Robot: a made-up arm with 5 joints. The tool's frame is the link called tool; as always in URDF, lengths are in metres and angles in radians. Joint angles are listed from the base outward.
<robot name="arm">
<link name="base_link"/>
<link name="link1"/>
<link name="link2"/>
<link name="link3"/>
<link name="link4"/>
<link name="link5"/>
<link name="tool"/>
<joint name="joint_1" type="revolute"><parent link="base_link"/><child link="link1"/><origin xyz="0.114 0.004 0.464" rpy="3.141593 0 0"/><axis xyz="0 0 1"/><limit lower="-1.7" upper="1.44"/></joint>
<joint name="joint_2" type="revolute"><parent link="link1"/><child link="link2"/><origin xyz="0.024 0.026 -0.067" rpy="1.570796 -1.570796 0"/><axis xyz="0 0 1"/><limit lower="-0.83" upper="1.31"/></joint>
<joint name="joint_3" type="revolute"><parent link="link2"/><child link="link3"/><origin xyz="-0.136 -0.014 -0.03" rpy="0 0 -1.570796"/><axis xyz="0 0 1"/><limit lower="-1.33" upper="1.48"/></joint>
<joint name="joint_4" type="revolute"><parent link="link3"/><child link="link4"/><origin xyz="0.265 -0.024 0.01"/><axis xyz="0 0 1"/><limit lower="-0.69" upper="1.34"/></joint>
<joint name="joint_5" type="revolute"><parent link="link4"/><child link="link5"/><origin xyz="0.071 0.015 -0.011" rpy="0 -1.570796 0"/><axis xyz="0 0 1"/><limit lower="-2.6" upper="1.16"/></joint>
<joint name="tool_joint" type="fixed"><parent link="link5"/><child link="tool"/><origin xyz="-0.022 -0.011 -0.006" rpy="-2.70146 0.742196 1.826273"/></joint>
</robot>
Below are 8 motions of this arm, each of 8 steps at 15 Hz.
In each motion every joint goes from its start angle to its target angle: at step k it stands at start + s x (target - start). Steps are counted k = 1, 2, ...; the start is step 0. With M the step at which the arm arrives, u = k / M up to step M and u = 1 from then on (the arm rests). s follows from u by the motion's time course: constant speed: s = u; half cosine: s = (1 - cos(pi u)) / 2; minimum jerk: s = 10 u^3 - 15 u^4 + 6 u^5.
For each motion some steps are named. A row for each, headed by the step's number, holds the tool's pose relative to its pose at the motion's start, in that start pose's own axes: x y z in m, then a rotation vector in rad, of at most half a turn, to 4 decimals.
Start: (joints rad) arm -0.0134 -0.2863 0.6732 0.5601 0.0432
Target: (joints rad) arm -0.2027 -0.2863 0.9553 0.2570 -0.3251
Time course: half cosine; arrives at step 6
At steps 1, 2, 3, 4, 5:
1: 0.0043 0.0044 -0.0010 0.0048 0.0033 0.0152
2: 0.0159 0.0160 -0.0044 0.0175 0.0134 0.0566
3: 0.0318 0.0311 -0.0104 0.0341 0.0292 0.1130
4: 0.0477 0.0451 -0.0181 0.0500 0.0476 0.1691
5: 0.0593 0.0545 -0.0247 0.0611 0.0628 0.2099

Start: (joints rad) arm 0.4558 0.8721 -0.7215 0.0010 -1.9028
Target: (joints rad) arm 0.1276 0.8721 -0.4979 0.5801 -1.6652
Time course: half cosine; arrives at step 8
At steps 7, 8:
7: 0.0530 -0.1467 -0.0583 0.3012 -0.0593 -0.8495
8: 0.0535 -0.1519 -0.0613 0.3095 -0.0609 -0.8853

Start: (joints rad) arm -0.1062 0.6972 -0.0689 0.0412 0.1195
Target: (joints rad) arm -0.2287 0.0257 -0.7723 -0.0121 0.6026
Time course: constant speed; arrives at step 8
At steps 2, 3, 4, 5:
2: -0.1216 -0.0099 0.0475 0.0023 -0.3818 -0.0235
3: -0.1872 -0.0190 0.0558 0.0175 -0.5705 -0.0414
4: -0.2535 -0.0309 0.0531 0.0430 -0.7569 -0.0627
5: -0.3183 -0.0456 0.0395 0.0800 -0.9402 -0.0867

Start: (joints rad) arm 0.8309 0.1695 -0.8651 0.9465 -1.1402
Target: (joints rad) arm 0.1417 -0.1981 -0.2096 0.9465 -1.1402
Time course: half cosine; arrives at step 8
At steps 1, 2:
1: 0.0070 0.0019 -0.0049 -0.0101 0.0241 -0.0111
2: 0.0264 0.0066 -0.0198 -0.0397 0.0920 -0.0438

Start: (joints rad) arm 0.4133 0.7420 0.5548 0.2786 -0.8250
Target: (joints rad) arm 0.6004 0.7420 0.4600 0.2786 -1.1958
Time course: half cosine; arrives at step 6
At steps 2, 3, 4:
2: -0.0056 -0.0045 0.0052 0.0844 0.0300 0.1095
3: -0.0111 -0.0093 0.0103 0.1680 0.0607 0.2194
4: -0.0165 -0.0144 0.0154 0.2509 0.0921 0.3296

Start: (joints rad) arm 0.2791 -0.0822 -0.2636 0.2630 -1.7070
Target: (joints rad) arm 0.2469 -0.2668 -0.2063 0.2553 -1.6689
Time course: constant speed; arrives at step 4
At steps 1, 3, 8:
1: -0.0043 0.0075 -0.0106 -0.0313 0.0106 0.0137
3: -0.0138 0.0212 -0.0318 -0.0934 0.0311 0.0421
8: -0.0190 0.0274 -0.0425 -0.1242 0.0411 0.0568

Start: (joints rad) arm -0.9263 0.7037 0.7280 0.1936 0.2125
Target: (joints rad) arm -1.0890 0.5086 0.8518 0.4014 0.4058
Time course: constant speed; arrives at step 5
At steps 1, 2, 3, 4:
1: -0.0058 0.0044 -0.0034 -0.0561 0.0035 -0.0515
2: -0.0113 0.0090 -0.0070 -0.1122 0.0072 -0.1029
3: -0.0164 0.0135 -0.0108 -0.1684 0.0110 -0.1541
4: -0.0212 0.0182 -0.0149 -0.2247 0.0149 -0.2050

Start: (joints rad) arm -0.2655 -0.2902 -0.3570 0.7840 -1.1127
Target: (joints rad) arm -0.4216 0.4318 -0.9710 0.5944 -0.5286
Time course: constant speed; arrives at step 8
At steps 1, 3, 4, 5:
1: 0.0118 0.0099 0.0078 -0.0663 -0.0113 -0.0408
3: 0.0384 0.0278 0.0217 -0.1996 -0.0372 -0.1192
4: 0.0530 0.0356 0.0276 -0.2665 -0.0519 -0.1567
5: 0.0683 0.0427 0.0328 -0.3336 -0.0679 -0.1931

